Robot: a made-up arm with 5 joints. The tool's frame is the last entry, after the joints.
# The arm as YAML. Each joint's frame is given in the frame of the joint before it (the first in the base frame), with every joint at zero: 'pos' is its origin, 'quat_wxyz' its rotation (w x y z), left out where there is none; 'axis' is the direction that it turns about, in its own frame. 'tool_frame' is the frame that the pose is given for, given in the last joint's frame.
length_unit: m
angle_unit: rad
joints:
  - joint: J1
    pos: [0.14, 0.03, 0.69]
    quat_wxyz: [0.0, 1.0, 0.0, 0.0]
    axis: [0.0, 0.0, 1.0]
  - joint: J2
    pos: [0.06, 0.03, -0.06]
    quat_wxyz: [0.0, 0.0, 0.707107, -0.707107]
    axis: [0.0, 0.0, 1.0]
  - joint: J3
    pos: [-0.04, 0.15, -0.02]
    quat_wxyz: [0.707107, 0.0, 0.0, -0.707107]
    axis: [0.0, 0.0, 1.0]
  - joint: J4
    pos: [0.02, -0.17, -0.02]
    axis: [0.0, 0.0, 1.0]
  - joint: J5
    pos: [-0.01, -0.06, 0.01]
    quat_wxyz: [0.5, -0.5, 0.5, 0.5]
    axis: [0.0, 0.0, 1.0]
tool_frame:
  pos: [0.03, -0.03, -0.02]
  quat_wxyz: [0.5, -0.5, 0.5, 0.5]
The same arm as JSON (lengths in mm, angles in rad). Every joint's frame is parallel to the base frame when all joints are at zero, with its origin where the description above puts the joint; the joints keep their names.
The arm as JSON. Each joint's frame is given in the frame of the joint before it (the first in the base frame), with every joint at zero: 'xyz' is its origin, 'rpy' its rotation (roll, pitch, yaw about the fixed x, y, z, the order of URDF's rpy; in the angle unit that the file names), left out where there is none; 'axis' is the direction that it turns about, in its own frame. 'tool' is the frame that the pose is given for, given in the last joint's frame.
{"units": {"length": "mm", "angle": "rad"}, "joints": [{"name": "J1", "type": "revolute", "origin": {"xyz": [140.0, 30.0, 690.0]}, "axis": [0.0, 0.0, -1.0]}, {"name": "J2", "type": "revolute", "origin": {"xyz": [60.0, -30.0, 60.0]}, "axis": [0.0, 1.0, 0.0]}, {"name": "J3", "type": "revolute", "origin": {"xyz": [40.0, -20.0, 150.0]}, "axis": [0.0, 1.0, 0.0]}, {"name": "J4", "type": "revolute", "origin": {"xyz": [170.0, -20.0, -20.0]}, "axis": [0.0, 1.0, 0.0]}, {"name": "J5", "type": "revolute", "origin": {"xyz": [60.0, 10.0, 10.0]}, "axis": [-1.0, 0.0, 0.0]}], "tool": {"origin": {"xyz": [20.0, -30.0, -30.0]}}}
